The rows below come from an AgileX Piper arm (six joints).
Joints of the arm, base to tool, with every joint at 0 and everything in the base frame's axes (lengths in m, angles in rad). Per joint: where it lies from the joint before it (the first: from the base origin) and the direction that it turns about. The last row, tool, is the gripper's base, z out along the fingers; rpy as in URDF.
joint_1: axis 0 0 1 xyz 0.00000 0.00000 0.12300
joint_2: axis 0 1 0 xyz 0.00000 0.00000 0.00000
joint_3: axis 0 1 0 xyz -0.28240 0.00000 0.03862
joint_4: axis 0.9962 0 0.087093 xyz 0.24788 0.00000 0.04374
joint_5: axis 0 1 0 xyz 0.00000 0.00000 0.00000
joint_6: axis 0.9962 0 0.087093 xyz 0.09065 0.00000 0.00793
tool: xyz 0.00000 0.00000 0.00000 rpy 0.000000 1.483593 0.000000
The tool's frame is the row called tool.
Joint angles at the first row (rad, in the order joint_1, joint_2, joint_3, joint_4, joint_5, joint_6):
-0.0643, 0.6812, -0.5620, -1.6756, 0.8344, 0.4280
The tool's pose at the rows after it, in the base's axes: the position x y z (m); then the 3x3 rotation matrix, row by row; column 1 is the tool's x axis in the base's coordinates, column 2 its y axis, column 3 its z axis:
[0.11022, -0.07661, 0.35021], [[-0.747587, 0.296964, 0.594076], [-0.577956, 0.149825, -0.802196], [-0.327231, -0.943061, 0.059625]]
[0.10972, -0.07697, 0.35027], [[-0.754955, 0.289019, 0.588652], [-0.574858, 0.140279, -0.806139], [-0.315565, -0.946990, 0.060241]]
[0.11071, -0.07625, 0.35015], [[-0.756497, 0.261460, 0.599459], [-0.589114, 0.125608, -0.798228], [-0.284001, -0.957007, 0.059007]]
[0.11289, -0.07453, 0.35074], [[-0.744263, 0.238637, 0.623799], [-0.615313, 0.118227, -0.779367], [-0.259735, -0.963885, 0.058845]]
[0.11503, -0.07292, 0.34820], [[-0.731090, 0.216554, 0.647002], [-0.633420, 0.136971, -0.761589], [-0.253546, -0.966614, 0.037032]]
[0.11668, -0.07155, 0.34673], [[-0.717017, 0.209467, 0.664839], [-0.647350, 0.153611, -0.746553], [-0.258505, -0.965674, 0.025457]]
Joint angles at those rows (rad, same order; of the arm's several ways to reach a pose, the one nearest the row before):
-0.0643, 0.6812, -0.5620, -1.6756, 0.8735, 0.4260
-0.0643, 0.6812, -0.5620, -1.6756, 0.8802, 0.4132
-0.0643, 0.6812, -0.5620, -1.6757, 0.8668, 0.3809
-0.0643, 0.6812, -0.5644, -1.6771, 0.8358, 0.3566
-0.0644, 0.6812, -0.5622, -1.6529, 0.8050, 0.3364
-0.0643, 0.6812, -0.5605, -1.6408, 0.7810, 0.3349

